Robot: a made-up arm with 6 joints.
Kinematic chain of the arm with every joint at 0, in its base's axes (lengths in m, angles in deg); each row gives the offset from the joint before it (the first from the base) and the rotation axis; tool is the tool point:
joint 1: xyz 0 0 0.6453 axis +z
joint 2: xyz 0.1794 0 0 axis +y
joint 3: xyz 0 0 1.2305 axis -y
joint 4: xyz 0 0 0.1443 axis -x
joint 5: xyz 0.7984 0 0 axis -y
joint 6: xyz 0.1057 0 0 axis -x
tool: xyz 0 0 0
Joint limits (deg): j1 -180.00..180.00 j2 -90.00..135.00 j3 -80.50..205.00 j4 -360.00..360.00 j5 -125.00..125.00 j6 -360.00..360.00
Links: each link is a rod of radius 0.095 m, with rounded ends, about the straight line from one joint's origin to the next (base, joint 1, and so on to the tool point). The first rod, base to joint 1, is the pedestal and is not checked.
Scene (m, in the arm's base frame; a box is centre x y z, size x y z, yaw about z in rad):
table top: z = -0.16
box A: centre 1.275 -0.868 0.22 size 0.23 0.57 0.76 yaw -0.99
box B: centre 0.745 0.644 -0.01 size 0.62 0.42 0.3 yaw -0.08
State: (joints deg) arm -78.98 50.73 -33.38 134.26 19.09 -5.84
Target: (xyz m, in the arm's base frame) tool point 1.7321 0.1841 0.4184
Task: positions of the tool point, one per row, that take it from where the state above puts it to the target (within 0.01 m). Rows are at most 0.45 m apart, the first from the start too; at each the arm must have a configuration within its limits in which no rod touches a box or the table.
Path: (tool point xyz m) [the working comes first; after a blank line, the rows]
Joints at the target: 5.22 63.32 -3.65 132.16 19.10 -5.84
Straight joint move there: touches box A.

1: 0.6385 -1.2741 0.6557
2: 0.9826 -1.1232 0.7861
3: 1.2750 -0.8681 0.9319
4: 1.5243 -0.5796 0.7747
5: 1.6839 -0.2183 0.6027
6: 1.7322 0.1840 0.4185

